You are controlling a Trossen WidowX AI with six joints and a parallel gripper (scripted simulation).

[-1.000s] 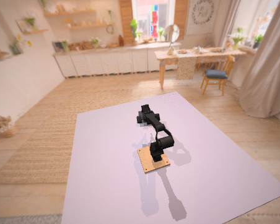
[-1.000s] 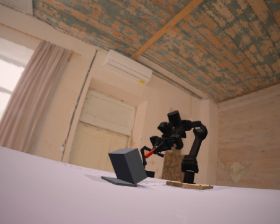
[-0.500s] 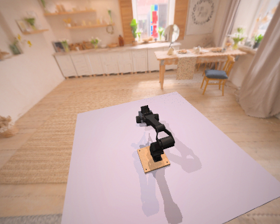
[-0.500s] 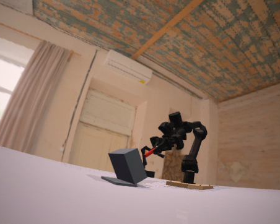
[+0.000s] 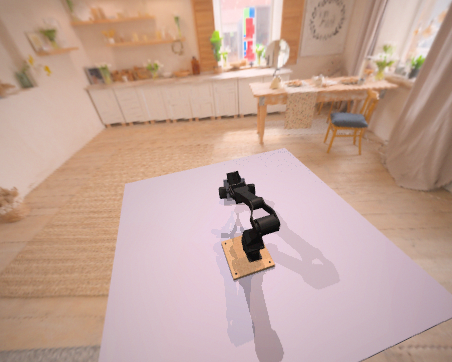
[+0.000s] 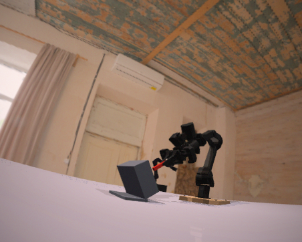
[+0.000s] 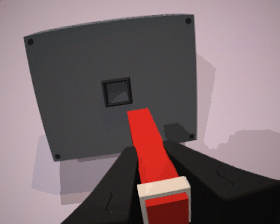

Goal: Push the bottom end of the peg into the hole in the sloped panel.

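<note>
Right now the dark grey sloped panel is 100 mm ahead of my gripper tip, 70 mm below it and 20 mm to the right of it. The rest, counted from my gripper tip: red peg (10 mm behind, 10 mm above).
</note>
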